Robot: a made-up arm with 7 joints.
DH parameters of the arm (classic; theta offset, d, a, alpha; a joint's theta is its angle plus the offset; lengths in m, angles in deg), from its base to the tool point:
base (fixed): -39.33 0 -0.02 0
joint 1: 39.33 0.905 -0.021 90
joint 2: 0 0.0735 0.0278 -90
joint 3: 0 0.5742 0.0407 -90
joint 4: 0 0.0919 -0.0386 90
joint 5: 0 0.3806 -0.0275 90
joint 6: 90 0.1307 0.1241 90
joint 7: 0 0.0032 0.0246 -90
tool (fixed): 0 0.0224 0 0
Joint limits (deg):
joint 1: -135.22..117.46
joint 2: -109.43..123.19
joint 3: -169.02..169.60
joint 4: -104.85..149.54
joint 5: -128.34..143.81
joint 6: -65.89..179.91
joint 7: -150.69..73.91
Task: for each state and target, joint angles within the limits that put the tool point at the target. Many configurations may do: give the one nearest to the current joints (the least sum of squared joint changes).
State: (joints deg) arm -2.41 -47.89 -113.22 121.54 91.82 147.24 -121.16
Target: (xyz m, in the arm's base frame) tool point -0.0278 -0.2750 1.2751
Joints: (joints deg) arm -17.77 -30.50 -118.56 123.25 91.19 140.79 -121.75
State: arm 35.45 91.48 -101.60 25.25 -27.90 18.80 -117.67
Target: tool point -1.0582 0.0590 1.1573
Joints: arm 3.46 81.94 -99.70 -8.57 -28.82 28.10 -120.01
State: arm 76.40 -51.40 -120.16 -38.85 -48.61 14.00 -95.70
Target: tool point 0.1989 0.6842 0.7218
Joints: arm 54.90 -66.01 -135.66 -73.18 -51.43 23.61 -96.53
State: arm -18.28 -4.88 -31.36 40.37 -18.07 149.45 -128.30
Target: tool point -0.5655 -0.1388 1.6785
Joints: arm 4.74 41.99 -38.37 39.21 -14.18 124.96 -128.98
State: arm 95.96 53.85 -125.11 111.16 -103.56 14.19 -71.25
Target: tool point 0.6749 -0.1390 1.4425
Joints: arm 95.87 37.07 -96.40 106.03 -106.55 21.64 -72.01
